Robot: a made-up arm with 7 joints. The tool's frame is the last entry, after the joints.
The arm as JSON. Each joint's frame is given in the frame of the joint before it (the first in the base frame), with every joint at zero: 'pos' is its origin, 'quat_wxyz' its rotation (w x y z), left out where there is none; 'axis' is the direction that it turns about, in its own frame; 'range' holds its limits. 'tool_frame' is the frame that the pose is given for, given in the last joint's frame.
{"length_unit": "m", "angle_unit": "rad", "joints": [
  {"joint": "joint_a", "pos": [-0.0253, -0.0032, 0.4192], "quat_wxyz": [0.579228, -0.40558, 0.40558, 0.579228], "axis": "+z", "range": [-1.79, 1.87]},
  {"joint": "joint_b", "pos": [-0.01, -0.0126, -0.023], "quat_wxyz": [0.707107, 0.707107, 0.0, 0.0], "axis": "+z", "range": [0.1, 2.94]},
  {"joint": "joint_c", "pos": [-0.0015, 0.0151, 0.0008], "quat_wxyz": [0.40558, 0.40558, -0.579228, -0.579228], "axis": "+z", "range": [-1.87, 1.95]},
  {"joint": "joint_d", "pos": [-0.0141, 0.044, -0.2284], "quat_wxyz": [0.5, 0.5, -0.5, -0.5], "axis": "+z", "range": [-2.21, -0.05]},
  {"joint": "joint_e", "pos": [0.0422, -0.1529, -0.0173], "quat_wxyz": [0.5, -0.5, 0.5, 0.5], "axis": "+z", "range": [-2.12, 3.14]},
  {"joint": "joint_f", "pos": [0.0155, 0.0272, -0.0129], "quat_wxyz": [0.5, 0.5, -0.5, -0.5], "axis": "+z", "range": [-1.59, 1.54]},
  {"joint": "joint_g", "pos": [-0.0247, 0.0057, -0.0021], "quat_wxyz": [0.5, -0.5, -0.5, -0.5], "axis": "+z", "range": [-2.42, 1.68]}
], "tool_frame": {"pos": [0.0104, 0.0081, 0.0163], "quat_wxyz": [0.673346, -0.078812, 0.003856, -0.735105]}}
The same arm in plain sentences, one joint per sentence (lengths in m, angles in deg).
The arm has seven revolute joints in a row. What follows holds with every joint at zero, and every direction is one of the base frame's.
The first joint is mounted 0.0253 m along -x and 0.0032 m along -y and 0.4192 m along +z from the base frame's origin and turns about the direction (0, 0.9397, 0.342), from -102.56 to 107.14 deg.
The second joint is mounted 0.0126 m along +x and 0.025 m along -y and 0.0015 m along +z from the first joint and turns about +x, from 5.73 to 168.45 deg.
The third joint is mounted 0.0008 m along +x and 0.0137 m along +y and 0.0066 m along +z from the second joint and turns about +z, from -107.14 to 111.73 deg.
The fourth joint is mounted 0.044 m along +x and 0.0141 m along +y and 0.2284 m along -z from the third joint and turns about +y, from -126.62 to -2.86 deg.
The fifth joint is mounted 0.0422 m along -x and 0.0173 m along -y and 0.1529 m along -z from the fourth joint and turns about +z, from -121.47 to 179.91 deg.
The sixth joint is mounted 0.0272 m along +x and 0.0155 m along -y and 0.0129 m along -z from the fifth joint and turns about +y, from -91.1 to 88.24 deg.
The seventh joint is mounted 0.0247 m along +x and 0.0021 m along -y and 0.0057 m along +z from the sixth joint and turns about +z, from -138.66 to 96.26 deg.
The tool frame, which is the frame that the pose is given for, is mounted 0.0081 m along -x and 0.0104 m along +y and 0.0163 m along +z from the seventh joint; its axes are the base frame's turned by roll -6.46, pitch -6.35 and yaw -4.66 deg (as in URDF: about the fixed x, then y, then z).

